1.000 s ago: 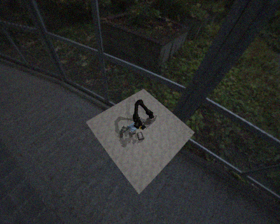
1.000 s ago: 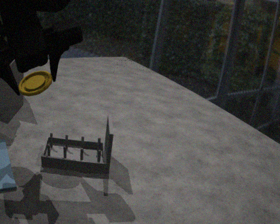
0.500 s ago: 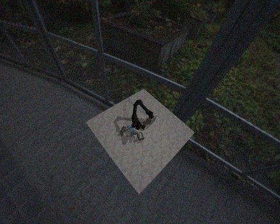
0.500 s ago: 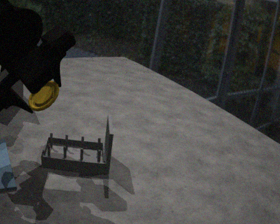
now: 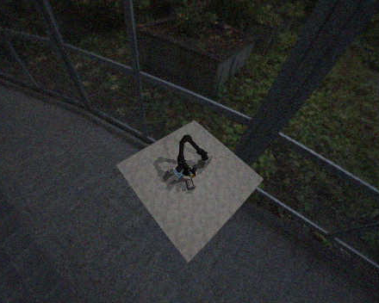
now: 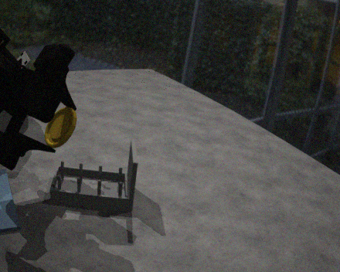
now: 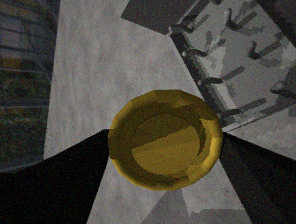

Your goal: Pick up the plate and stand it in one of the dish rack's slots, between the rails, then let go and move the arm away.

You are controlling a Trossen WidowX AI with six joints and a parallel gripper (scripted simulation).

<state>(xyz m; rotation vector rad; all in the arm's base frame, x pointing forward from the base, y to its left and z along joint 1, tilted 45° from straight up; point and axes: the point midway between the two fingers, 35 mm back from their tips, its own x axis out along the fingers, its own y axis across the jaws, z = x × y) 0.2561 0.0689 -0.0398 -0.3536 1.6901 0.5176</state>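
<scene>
Right now my gripper tip is 6 cm above the grey dish rack, 5 cm short of it and 4 cm to the right of it. From my gripper tip the other things lie so: yellow plate (1 cm to the right); light blue mat (16 cm to the right, 8 cm below, 6 cm ahead); blue spoon (21 cm to the right, 8 cm below, 5 cm behind).
</scene>
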